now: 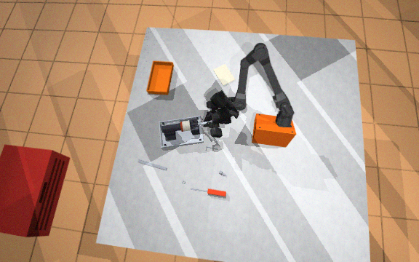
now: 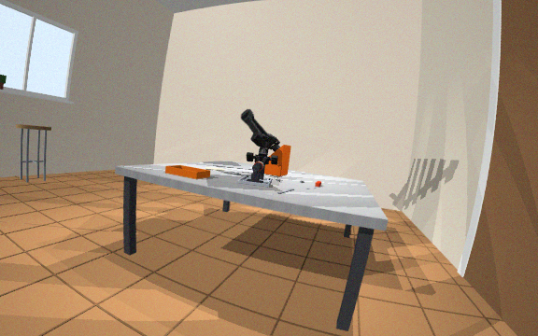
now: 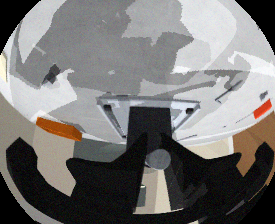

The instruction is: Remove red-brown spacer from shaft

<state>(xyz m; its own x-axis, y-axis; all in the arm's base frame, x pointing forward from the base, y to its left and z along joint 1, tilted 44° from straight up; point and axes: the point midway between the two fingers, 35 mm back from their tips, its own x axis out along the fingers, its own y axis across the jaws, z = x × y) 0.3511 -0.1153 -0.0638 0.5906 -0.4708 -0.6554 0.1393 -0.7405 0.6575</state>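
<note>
My gripper tip is now 40 mm short of the shaft, 10 mm to the right of it and 20 mm below it. The rest, counted from my gripper tip: grey bar 270 mm ahead, 200 mm to the left, 50 mm below; then red-brown spacer 110 mm ahead, 20 mm to the left, 20 mm above; then cream pad 110 mm behind, 330 mm to the right, 50 mm below.
</note>
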